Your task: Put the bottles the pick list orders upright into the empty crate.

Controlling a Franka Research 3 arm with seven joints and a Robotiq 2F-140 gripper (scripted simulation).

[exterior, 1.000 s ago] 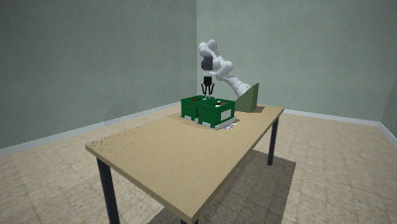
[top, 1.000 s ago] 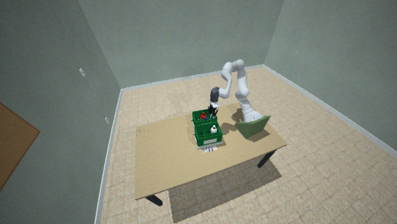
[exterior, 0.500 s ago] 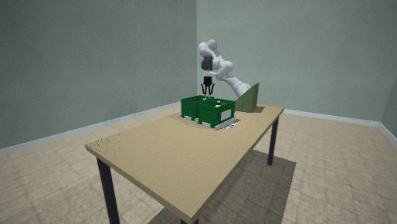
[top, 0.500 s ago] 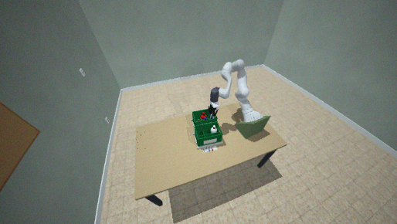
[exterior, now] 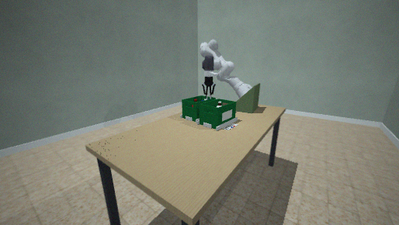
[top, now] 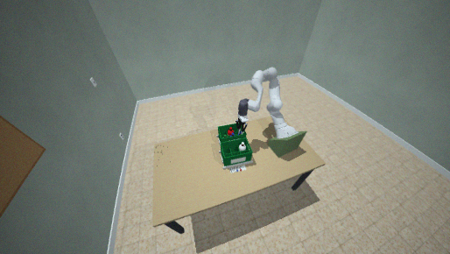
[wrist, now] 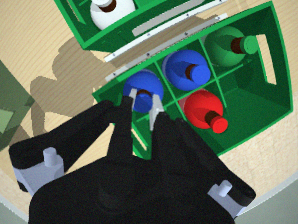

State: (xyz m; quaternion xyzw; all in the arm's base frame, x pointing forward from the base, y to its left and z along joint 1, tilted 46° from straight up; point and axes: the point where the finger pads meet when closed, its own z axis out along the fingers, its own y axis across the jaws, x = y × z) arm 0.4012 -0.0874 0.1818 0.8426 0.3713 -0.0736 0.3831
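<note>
The blue-capped bottle is 8 cm below my hand. The rest, counted from my hand: red-labelled bottle 9 cm to the right, 9 cm ahead, 8 cm below; white-capped bottle 15 cm to the left, 8 cm below, 3 cm ahead; green-capped bottle 18 cm ahead, 8 cm below.
</note>
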